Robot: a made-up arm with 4 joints. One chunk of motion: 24 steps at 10 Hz.
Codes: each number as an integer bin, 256 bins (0 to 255) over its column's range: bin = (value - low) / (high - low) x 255, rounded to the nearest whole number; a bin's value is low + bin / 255 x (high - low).
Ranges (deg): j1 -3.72..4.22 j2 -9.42..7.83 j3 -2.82..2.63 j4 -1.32..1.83
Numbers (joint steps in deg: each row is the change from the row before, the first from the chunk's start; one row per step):
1: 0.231 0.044 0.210 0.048
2: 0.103 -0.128 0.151 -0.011
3: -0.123 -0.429 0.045 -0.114
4: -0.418 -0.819 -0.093 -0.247
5: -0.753 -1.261 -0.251 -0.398
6: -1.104 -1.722 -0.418 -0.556
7: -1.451 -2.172 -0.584 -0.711
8: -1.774 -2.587 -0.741 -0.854
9: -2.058 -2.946 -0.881 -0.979
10: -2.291 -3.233 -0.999 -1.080
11: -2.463 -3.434 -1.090 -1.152
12: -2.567 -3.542 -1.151 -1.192
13: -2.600 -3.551 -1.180 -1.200
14: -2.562 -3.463 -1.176 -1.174
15: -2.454 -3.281 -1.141 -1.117
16: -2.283 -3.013 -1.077 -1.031
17: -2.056 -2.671 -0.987 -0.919
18: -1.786 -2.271 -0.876 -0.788
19: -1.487 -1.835 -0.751 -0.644
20: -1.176 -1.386 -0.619 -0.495
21: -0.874 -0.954 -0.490 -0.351
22: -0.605 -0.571 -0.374 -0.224
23: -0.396 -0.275 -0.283 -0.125
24: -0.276 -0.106 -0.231 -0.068
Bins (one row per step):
1: 127 140 142 111
2: 123 137 139 106
3: 116 133 134 98
4: 106 127 128 87
5: 95 121 120 75
6: 84 114 112 62
7: 73 107 105 49
8: 62 101 97 38
9: 53 96 91 28
10: 46 91 85 19
11: 40 88 81 14
12: 37 87 78 10
13: 36 87 77 10
14: 37 88 77 12
15: 41 91 79 16
16: 46 95 82 23
17: 53 100 86 32
18: 62 106 91 43
19: 72 112 97 55
20: 82 119 103 67
21: 91 125 109 78
22: 100 131 114 89
23: 107 135 119 97
24: 111 138 121 101

